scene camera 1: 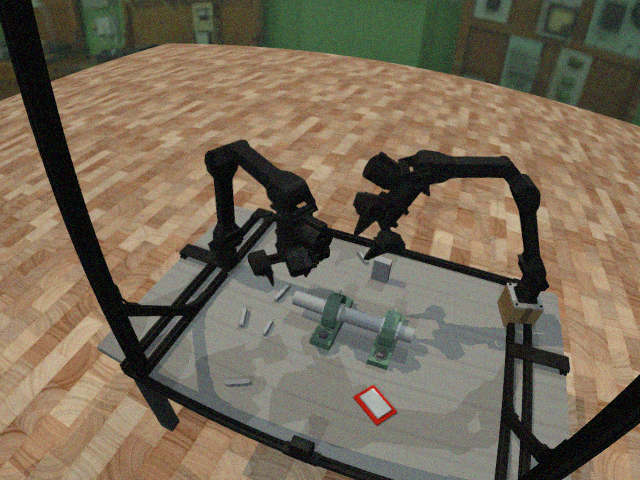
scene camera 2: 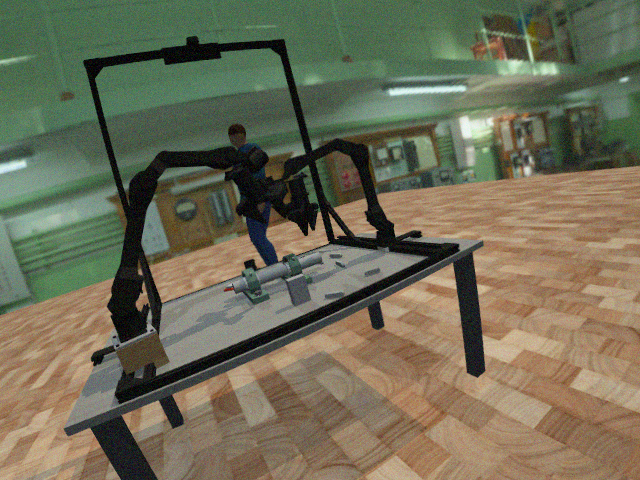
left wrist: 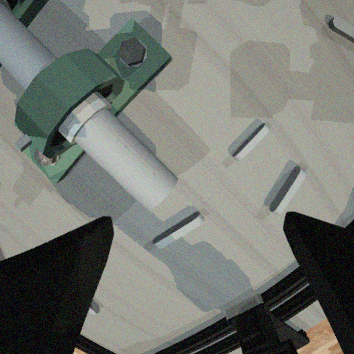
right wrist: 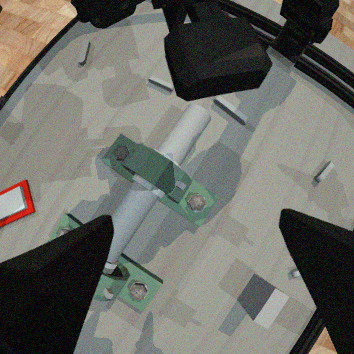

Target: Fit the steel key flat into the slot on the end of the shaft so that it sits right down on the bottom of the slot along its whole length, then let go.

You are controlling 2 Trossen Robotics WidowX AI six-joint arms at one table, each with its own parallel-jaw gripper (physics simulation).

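Places are measured from the left arm's base along level axes (x ahead, y left, z up), in metres.
Pixels of known places: left gripper, fingertip midpoint: (scene camera 1: 289, 280) (scene camera 2: 310, 233) (left wrist: 199, 224); right gripper, fingertip midpoint: (scene camera 1: 360, 246) (scene camera 2: 275, 220) (right wrist: 196, 221); left arm's base, origin of the base link: (scene camera 1: 227, 262) (scene camera 2: 387, 244) (left wrist: 252, 320) (right wrist: 287, 46); right arm's base, origin of the base link: (scene camera 1: 525, 295) (scene camera 2: 132, 334).
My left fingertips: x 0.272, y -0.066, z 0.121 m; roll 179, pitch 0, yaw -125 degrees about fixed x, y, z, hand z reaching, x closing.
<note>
Ahead of a thing's pixels: the offset from my left fingertips to its top centre.
The grey shaft {dx +0.160, dy +0.053, dz -0.067 m} (scene camera 1: 361, 318) (scene camera 2: 279, 271) (left wrist: 130, 160) (right wrist: 185, 130) lies level in two green bearing blocks. I cannot make out its slot. Several small steel bars lie loose: one bar {dx -0.064, dy +0.061, dz -0.125 m} (scene camera 1: 281, 293) (left wrist: 180, 230) (right wrist: 230, 111) near the shaft's left end in scene camera 1, a second bar {dx -0.101, dy -0.074, dz -0.125 m} (scene camera 1: 242, 316) (left wrist: 289, 189) and a third bar {dx -0.025, dy -0.066, dz -0.129 m} (scene camera 1: 268, 327) (left wrist: 251, 141) (right wrist: 160, 85) beyond it. I cannot tell which is the fitting key. My left gripper (left wrist: 200, 224) is open and empty above the shaft's end. My right gripper (scene camera 1: 360, 246) (right wrist: 196, 221) is open and empty, high over the table.
A grey block {dx +0.149, dy +0.276, dz -0.064 m} (scene camera 1: 381, 270) (scene camera 2: 298, 289) stands behind the shaft in scene camera 1. A red-edged white card {dx +0.316, dy -0.128, dz -0.127 m} (scene camera 1: 357, 398) (right wrist: 30, 200) lies in front. Another bar {dx +0.011, dy -0.246, dz -0.132 m} (scene camera 1: 238, 382) lies front left. The left gripper's dark body (right wrist: 215, 60) shows close to the shaft in the right wrist view.
</note>
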